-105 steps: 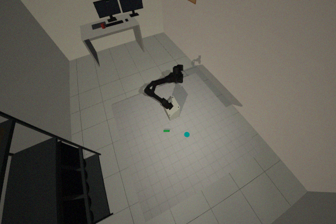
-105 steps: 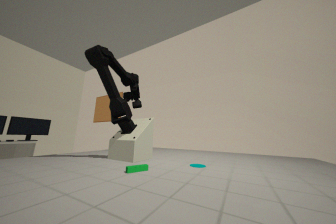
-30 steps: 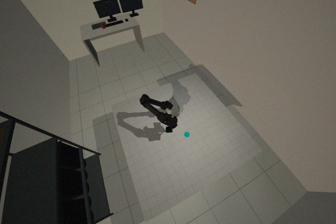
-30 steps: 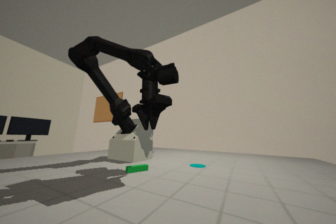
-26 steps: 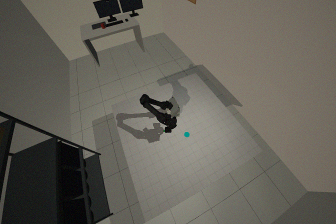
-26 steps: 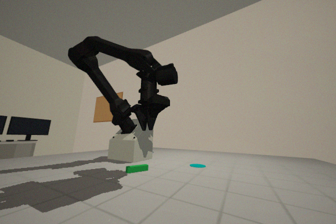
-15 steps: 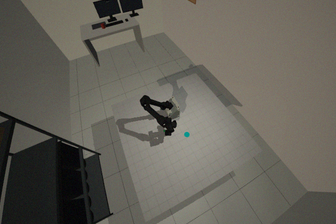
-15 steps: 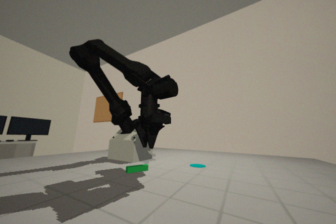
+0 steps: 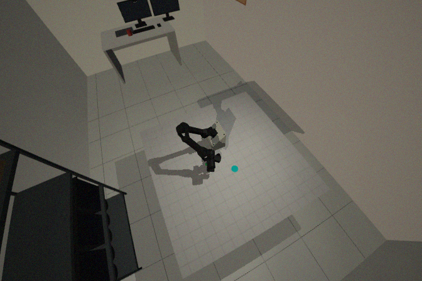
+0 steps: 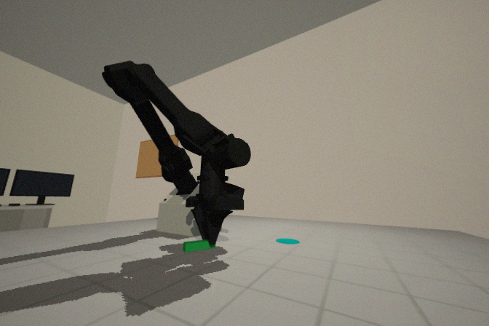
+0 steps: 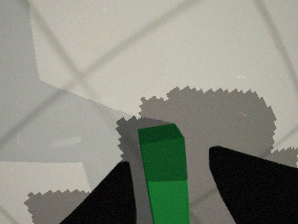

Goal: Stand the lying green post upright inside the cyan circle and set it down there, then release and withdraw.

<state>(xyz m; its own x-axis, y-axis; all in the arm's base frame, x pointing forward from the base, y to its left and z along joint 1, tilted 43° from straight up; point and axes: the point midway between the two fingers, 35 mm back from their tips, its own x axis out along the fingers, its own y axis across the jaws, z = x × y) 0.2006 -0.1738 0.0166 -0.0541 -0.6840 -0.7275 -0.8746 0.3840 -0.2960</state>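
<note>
My gripper tip is now 130 mm short of the cyan circle, 160 mm to the right of it and 10 mm above it. Also, from my gripper tip: green post (10 mm behind, 20 mm to the right).
</note>
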